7 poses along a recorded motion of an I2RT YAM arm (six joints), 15 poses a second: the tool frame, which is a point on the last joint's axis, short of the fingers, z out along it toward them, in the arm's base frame.
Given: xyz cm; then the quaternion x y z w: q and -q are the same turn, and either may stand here.
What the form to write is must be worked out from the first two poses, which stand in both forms.
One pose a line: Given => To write
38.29 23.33 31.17 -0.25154 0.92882 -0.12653 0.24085 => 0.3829 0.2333 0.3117 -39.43 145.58 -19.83
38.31 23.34 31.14 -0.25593 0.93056 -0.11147 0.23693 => 0.3831 0.2334 0.3114 -40.20 146.15 -17.51
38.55 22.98 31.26 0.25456 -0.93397 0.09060 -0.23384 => 0.3855 0.2298 0.3126 -40.05 146.93 -14.25
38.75 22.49 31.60 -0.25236 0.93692 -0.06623 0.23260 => 0.3875 0.2249 0.3160 -39.73 147.49 -10.43
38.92 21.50 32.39 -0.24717 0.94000 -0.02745 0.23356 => 0.3892 0.2150 0.3239 -38.89 147.90 -4.32
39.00 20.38 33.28 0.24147 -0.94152 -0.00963 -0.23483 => 0.3900 0.2038 0.3328 -37.97 148.04 1.51
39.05 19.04 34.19 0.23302 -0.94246 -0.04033 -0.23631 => 0.3905 0.1904 0.3419 -36.61 148.07 6.34
